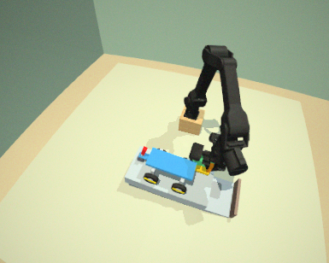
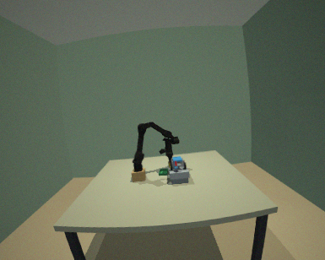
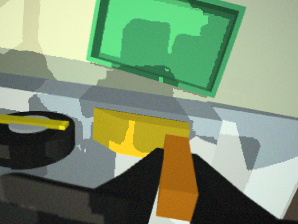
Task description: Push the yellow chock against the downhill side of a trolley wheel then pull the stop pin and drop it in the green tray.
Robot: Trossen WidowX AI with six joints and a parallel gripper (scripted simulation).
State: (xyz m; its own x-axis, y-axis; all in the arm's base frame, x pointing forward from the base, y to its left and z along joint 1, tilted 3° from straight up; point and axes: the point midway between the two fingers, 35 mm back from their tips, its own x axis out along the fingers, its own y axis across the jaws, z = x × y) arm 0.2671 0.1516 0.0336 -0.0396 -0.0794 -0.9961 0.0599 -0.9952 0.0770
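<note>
Right now my gripper tip is 5 cm short of the red-headed stop pin, 25 cm to the left of it and 5 cm below it. From my gripper tip the other things lie so: brown end stop 5 cm ahead, 13 cm to the left, 6 cm below; blue trolley 7 cm ahead, 14 cm to the right, 3 cm above; green tray 6 cm behind, 4 cm to the right, 10 cm below.
</note>
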